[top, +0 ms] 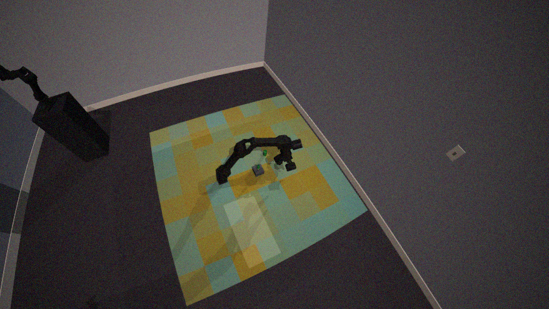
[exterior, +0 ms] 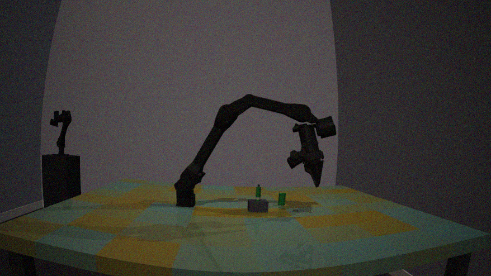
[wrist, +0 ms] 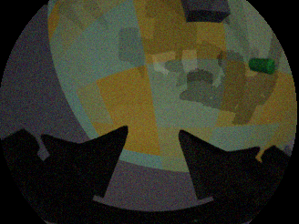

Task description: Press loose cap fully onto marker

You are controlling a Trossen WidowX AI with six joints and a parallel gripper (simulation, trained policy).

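The green cap lies 21 cm to the left of my gripper tip, 8 cm below it and 8 cm behind it. The rest, counted from my gripper tip: green marker: 19 cm behind, 10 cm to the left, 3 cm below; then grey holder block: 19 cm behind, 10 cm to the left, 8 cm below.
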